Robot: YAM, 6 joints.
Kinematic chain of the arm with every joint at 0, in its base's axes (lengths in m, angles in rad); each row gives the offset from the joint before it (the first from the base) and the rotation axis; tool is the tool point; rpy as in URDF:
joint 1: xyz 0 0 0.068 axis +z
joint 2: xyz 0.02 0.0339 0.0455 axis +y
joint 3: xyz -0.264 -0.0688 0 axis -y
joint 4: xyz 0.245 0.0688 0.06 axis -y
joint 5: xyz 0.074 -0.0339 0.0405 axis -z
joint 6: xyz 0.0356 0 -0.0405 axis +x
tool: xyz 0 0 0 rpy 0 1.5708 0
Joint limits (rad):
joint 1: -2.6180..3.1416
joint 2: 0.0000..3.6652
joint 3: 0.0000..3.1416
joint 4: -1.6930..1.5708
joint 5: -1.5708..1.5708
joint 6: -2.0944..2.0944
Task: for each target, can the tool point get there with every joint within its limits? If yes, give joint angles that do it. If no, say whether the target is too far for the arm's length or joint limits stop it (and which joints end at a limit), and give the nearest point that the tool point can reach.
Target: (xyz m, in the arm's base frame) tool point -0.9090 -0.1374 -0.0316
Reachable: no: too far | nearest point -0.6347 -0.0144 0.0132 | short by 0.304 m
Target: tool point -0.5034 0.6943 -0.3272
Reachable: no: too far | nearest point -0.3368 0.4646 -0.1779 | short by 0.321 m
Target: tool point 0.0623 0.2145 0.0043
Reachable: yes | joints 1.3623 2.1152 0.6910 -0.4264 0.4848 0.8125
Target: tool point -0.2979 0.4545 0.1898
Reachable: yes | joints 2.2074 2.4081 1.9463 -0.0487 1.0371 0.5497
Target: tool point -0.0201 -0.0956 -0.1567
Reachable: yes | joints -1.5827 3.2570 1.1136 -0.9853 0.5618 -0.8324
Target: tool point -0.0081 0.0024 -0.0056
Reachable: yes | joints 0.5717 3.0958 0.4492 -0.8506 -0.1808 1.6742
